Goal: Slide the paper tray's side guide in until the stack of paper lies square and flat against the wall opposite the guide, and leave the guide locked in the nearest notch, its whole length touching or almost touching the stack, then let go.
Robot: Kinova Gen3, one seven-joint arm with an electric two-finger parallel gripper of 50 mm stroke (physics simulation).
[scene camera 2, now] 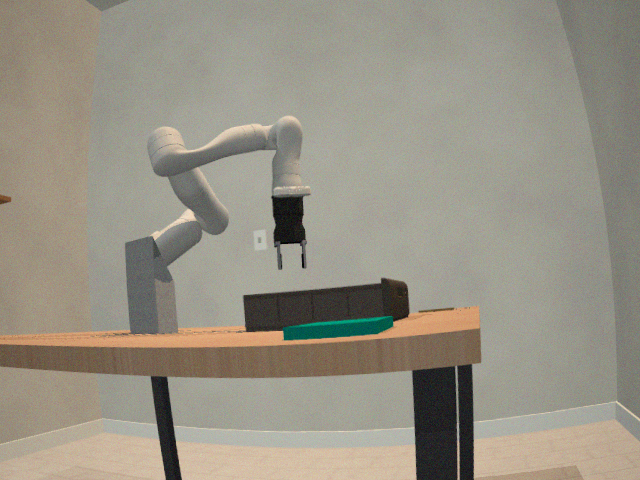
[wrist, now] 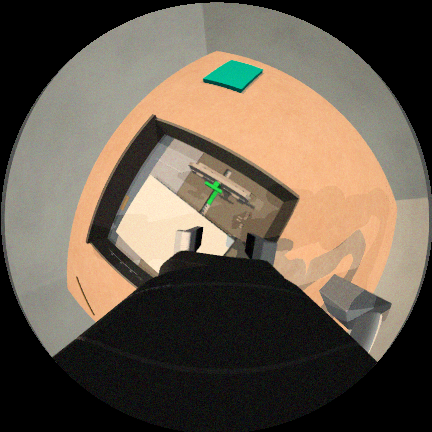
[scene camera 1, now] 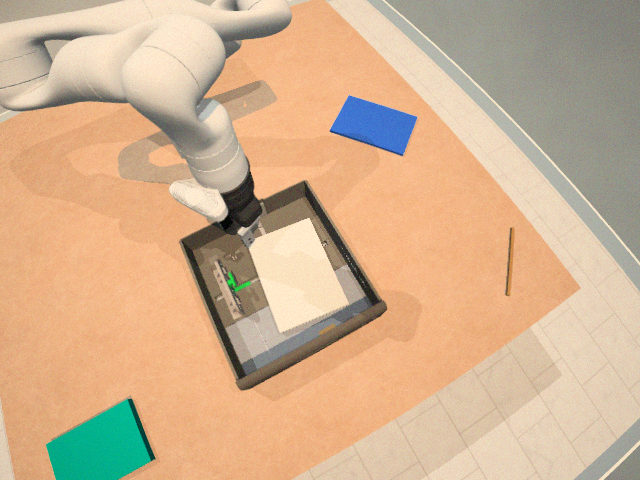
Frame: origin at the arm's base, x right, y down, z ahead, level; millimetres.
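Seen in the pictures: gripper, fingertip midpoint: (scene camera 2: 292,268) (wrist: 223,239) (scene camera 1: 238,234); arm's base, origin of the base link: (scene camera 2: 148,260) (wrist: 368,319).
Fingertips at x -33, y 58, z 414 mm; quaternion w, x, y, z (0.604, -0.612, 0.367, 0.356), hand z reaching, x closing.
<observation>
Offsets run from my fingertips to a thing's top centre.
The dark paper tray {dx -36, dy +47, dz +80 mm} (scene camera 1: 310,348) (scene camera 2: 315,307) (wrist: 122,175) sits on the table. Its side guide {dx +56, dy +62, dz +54 mm} (scene camera 1: 225,289) (wrist: 220,178), a pale perforated strip with a green latch {dx +46, dy +62, dz +54 mm} (scene camera 1: 242,285) (wrist: 214,187), stands near the left wall in scene camera 1. The cream paper stack {dx -73, dy +103, dz +79 mm} (scene camera 1: 297,273) (wrist: 170,220) lies apart from the guide, with a wide gap between them. A strip of tray floor also shows between the stack and the opposite wall (scene camera 1: 343,248), seemingly wider at the front. My gripper (scene camera 1: 254,227) (scene camera 2: 292,267) (wrist: 223,239) is open and empty, pointing down above the tray's back part.
A green slab {dx +438, dy +125, dz +255 mm} (scene camera 1: 100,444) (scene camera 2: 338,328) (wrist: 233,76) lies outside the tray on the guide's side. A blue slab {dx -441, dy +135, dz -234 mm} (scene camera 1: 373,125) lies at the back right in scene camera 1, and a thin brown stick {dx -542, dy +136, dz +257 mm} (scene camera 1: 510,261) (wrist: 85,296) lies farther right. The tray walls stand up around the stack.
</observation>
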